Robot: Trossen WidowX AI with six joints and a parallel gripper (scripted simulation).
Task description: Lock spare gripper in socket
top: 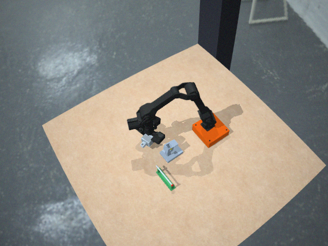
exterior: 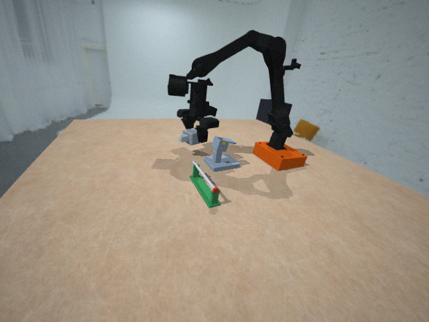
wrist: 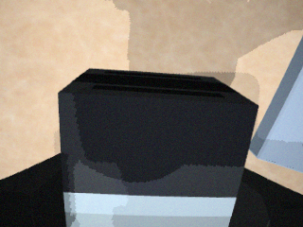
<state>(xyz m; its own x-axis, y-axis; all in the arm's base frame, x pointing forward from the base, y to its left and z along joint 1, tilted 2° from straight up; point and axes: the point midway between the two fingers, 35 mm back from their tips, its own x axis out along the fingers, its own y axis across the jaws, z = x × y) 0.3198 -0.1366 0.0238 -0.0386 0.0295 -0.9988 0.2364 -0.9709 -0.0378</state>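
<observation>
Right now the mount is 12 cm to the left of my gripper tip and 5 cm behind it. Round my gripper tip: spare gripper (2 cm above, 1 cm ahead); then green cradle (24 cm to the left, 7 cm ahead, 3 cm below).
</observation>
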